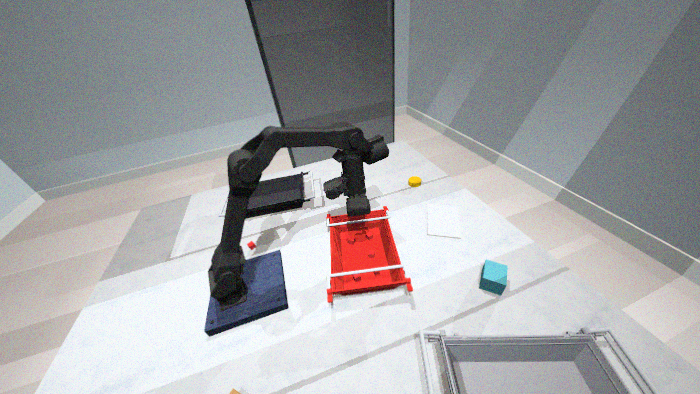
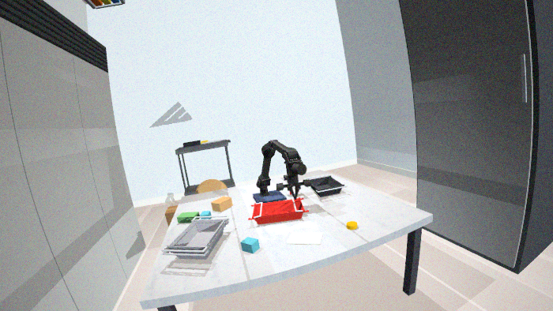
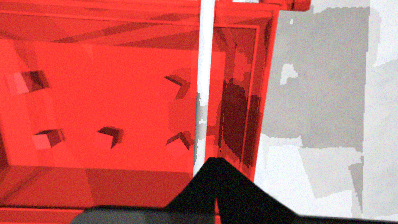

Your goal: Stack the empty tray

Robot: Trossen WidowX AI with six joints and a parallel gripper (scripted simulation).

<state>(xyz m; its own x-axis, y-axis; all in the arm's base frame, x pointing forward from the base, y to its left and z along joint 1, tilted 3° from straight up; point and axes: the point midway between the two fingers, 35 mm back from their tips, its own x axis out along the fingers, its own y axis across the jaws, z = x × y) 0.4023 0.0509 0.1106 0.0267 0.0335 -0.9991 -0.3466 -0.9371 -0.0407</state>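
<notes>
Now: gripper tip 330 mm to the right of the black tray, 230 mm past it and 40 mm above it. From my gripper tip the other things lie so: yellow disc (320 mm ahead, 130 mm to the left, 80 mm below); then cream sheet (260 mm ahead, 90 mm to the right, 90 mm below).
</notes>
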